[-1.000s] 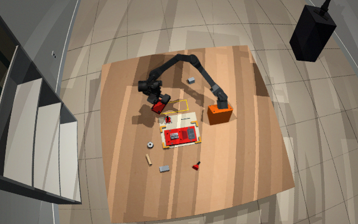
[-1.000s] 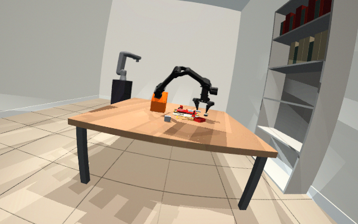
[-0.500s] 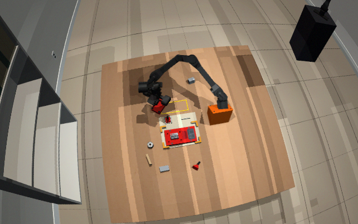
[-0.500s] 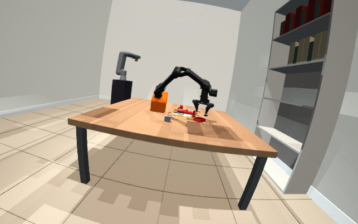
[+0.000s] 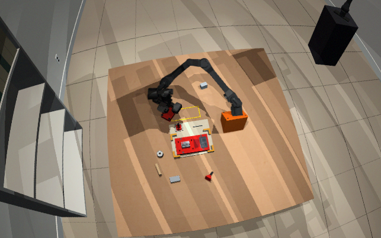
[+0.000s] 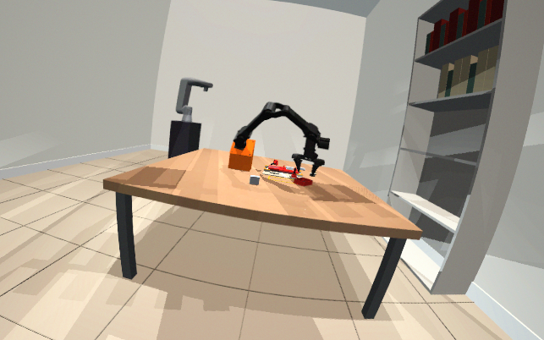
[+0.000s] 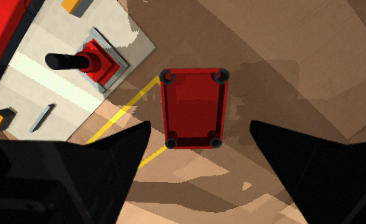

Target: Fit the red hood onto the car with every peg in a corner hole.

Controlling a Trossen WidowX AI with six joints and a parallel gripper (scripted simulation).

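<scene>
The red hood lies 50 mm below my gripper tip. Round my gripper tip: wooden dowel (390 mm to the left, 60 mm ahead, 40 mm below).
</scene>
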